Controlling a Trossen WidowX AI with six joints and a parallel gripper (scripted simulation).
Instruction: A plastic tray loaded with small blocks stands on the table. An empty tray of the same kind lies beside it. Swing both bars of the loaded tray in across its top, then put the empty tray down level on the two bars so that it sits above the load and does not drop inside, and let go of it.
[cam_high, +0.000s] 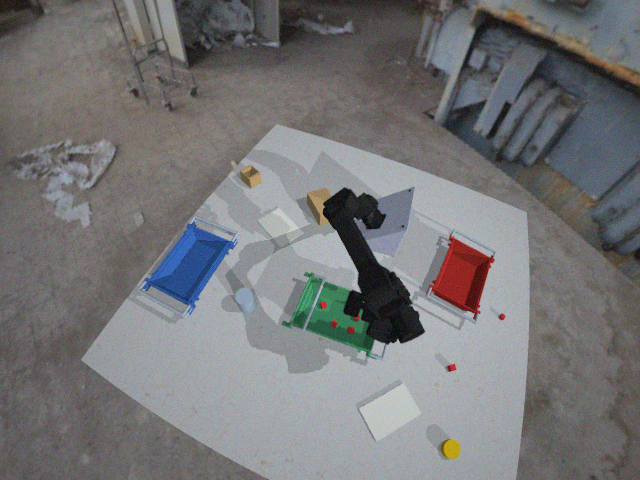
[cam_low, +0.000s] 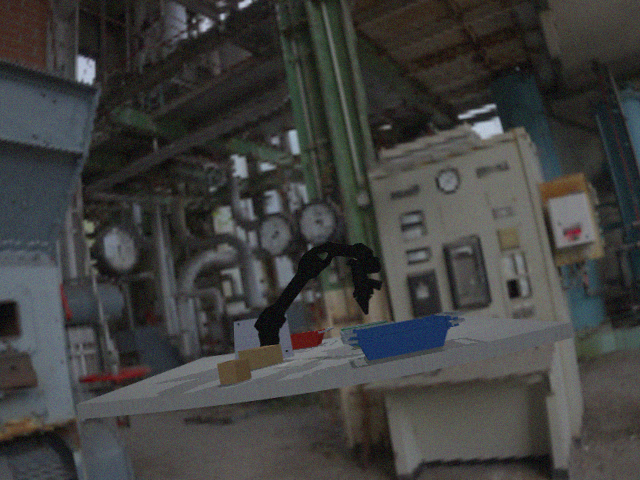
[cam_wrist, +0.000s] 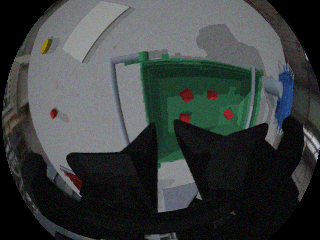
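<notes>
The red tray lies 330 mm behind my gripper tip, 210 mm to the left of it and 60 mm below it. From my gripper tip the other things lie so: grey cylinder 100 mm ahead, 360 mm to the right, 70 mm below; yellow disc 190 mm ahead, 350 mm to the left, 90 mm below.
</notes>
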